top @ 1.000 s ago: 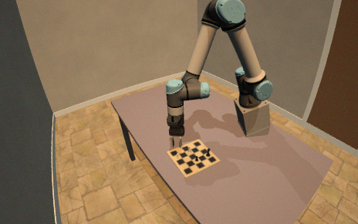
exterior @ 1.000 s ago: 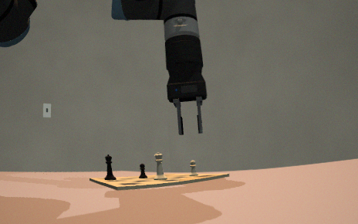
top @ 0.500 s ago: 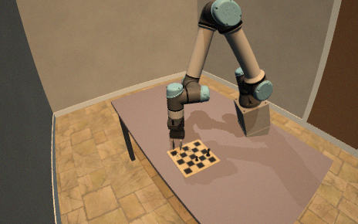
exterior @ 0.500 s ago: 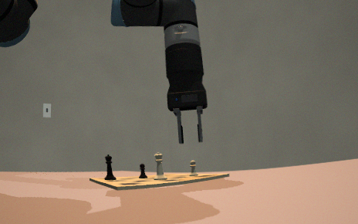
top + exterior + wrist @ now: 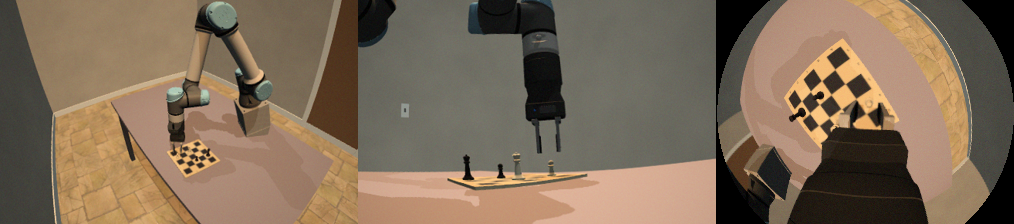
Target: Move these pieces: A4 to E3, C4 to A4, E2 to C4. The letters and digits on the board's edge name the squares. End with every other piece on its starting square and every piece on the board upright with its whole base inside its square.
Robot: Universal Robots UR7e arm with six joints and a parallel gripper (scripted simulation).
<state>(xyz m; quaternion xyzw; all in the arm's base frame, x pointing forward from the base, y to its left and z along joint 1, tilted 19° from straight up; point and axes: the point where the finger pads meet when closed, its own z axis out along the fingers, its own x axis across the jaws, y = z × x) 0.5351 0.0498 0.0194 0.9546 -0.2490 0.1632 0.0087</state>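
Now: the white pawn 50 mm below my hand. Also, from my hand: chessboard: 80 mm behind, 30 mm to the left, 70 mm below; then black pawn: 90 mm behind, 60 mm to the left, 50 mm below; then tall white piece: 70 mm behind, 10 mm to the right, 40 mm below.
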